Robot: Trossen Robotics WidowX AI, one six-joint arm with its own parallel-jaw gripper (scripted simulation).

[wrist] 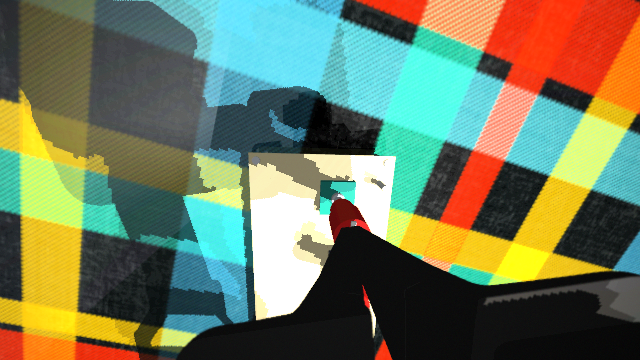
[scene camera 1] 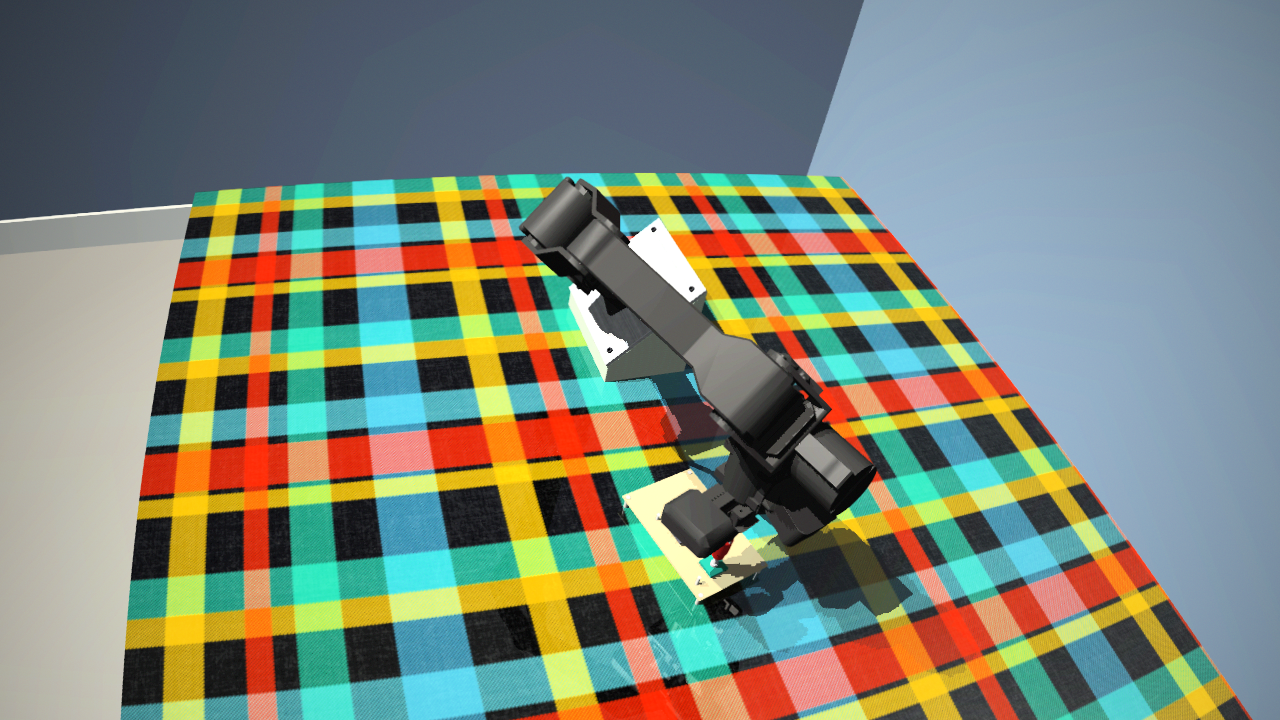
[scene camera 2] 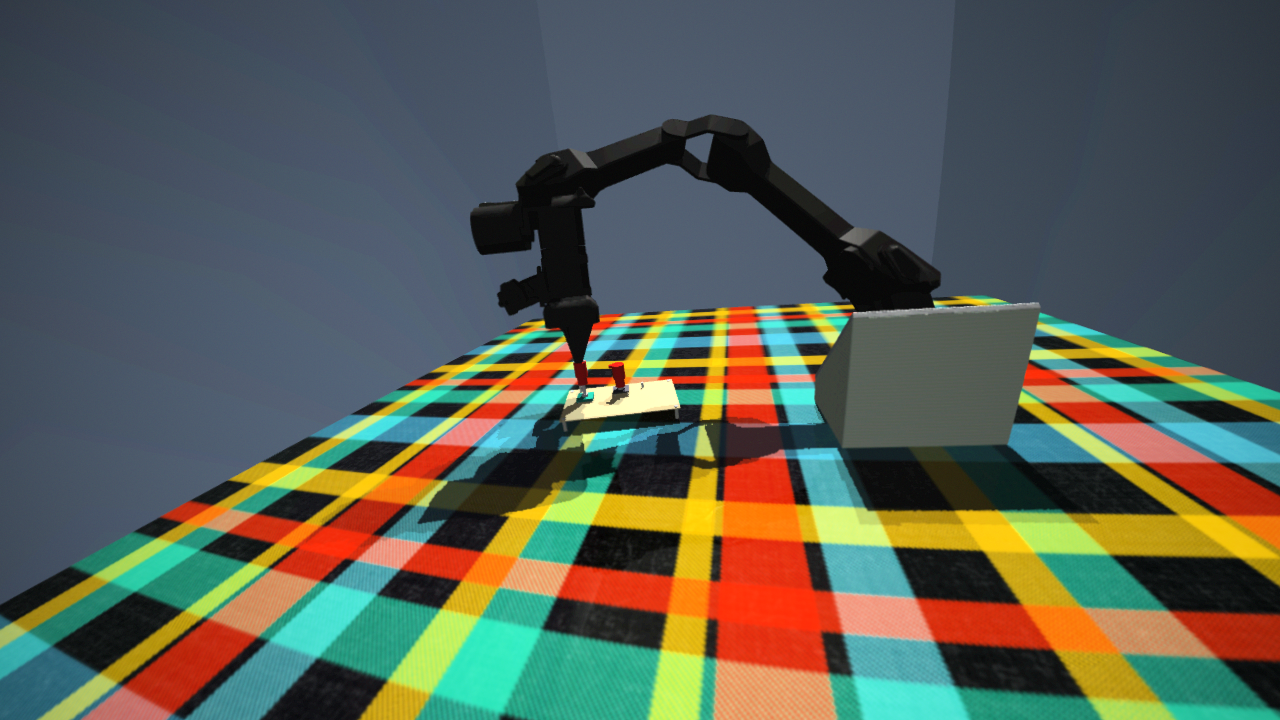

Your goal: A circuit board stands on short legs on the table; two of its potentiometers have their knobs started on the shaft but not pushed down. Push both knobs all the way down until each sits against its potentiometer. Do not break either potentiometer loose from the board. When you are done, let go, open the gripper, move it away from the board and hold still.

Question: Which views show the gripper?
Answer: The wrist view, scene camera 1 and scene camera 2: all of them.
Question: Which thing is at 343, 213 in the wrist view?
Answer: A knob.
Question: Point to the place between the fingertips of the gripper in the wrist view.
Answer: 350, 235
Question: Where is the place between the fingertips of the gripper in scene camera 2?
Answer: At 578, 362
